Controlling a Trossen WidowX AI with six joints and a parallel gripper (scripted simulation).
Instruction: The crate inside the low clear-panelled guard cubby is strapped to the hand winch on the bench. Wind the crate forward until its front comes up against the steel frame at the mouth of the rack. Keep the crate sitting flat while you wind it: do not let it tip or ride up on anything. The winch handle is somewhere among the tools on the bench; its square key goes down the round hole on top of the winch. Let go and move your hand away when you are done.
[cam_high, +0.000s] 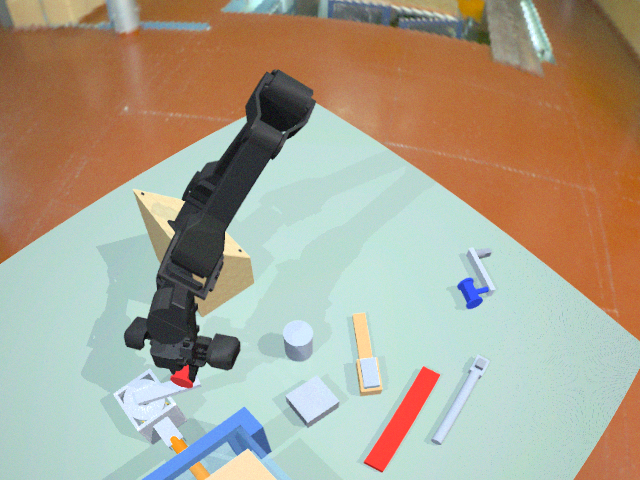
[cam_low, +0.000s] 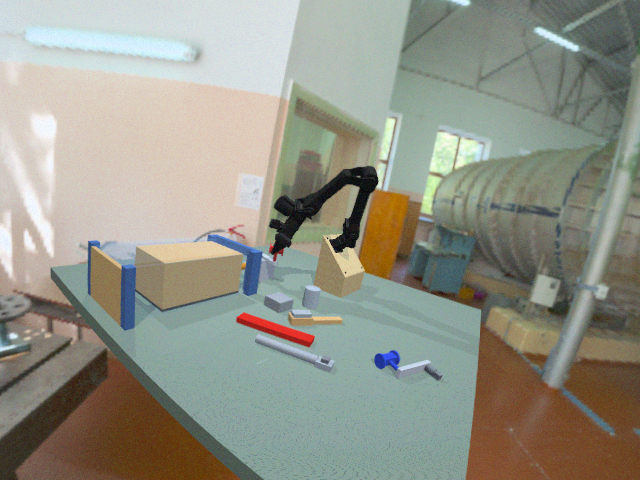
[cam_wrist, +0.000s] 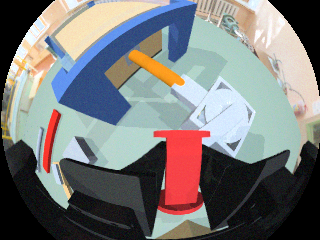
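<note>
Now: gripper tip 3 cm above the winch handle, 2 cm to the left of it and 2 cm past it. Also, from my gripper tip: pale grey winch (10 cm below, 9 cm to the right, 5 cm behind); red knob (1 cm to the left, 1 cm behind); blue frame (12 cm ahead, 8 cm to the right, 3 cm below).
</note>
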